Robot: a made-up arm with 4 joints.
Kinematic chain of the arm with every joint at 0, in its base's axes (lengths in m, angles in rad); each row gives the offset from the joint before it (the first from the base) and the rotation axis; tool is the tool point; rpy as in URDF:
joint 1: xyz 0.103 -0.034 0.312 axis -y
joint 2: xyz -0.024 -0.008 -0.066 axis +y
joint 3: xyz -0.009 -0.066 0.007 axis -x
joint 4: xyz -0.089 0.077 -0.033 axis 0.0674 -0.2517 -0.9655
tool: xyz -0.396 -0.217 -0.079 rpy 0 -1.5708 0
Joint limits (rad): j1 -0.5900..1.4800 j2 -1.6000..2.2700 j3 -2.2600..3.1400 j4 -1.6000..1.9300
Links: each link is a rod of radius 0.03 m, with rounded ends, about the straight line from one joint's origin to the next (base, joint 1, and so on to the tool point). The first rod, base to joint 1, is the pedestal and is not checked.
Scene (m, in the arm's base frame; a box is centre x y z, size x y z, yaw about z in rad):
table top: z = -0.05
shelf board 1: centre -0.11 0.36 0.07 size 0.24 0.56 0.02 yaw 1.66
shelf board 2: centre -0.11 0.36 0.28 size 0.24 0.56 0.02 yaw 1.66
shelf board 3: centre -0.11 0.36 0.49 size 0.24 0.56 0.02 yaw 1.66
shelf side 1: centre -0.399 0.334 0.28 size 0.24 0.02 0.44 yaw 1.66
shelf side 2: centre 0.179 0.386 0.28 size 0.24 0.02 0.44 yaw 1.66
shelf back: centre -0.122 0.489 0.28 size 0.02 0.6 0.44 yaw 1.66
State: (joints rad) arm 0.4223 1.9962 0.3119 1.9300
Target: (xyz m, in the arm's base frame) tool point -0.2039 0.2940 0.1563
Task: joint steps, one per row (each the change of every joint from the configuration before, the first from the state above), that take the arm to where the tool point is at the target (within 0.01 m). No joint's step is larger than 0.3 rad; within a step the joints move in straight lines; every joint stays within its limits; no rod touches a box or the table.
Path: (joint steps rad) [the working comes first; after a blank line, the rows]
Joints at the target: 1.2180 2.1487 0.2566 1.9300
Straight joint move there: touches shelf board 2.

1: -0.0839 0.0684 0.2845 -0.0017
2: -0.0840 0.0685 0.2844 -0.0017
3: -0.0839 0.0685 0.2845 -0.0017
4: -0.0840 0.0684 0.2844 -0.0017
5: 0.2829 -0.0303 -0.2983 0.0017
6: 0.2828 -0.0304 -0.2982 0.0017
7: 0.2829 -0.0303 -0.2983 0.0017
8: 0.2829 -0.0303 -0.2983 0.0017

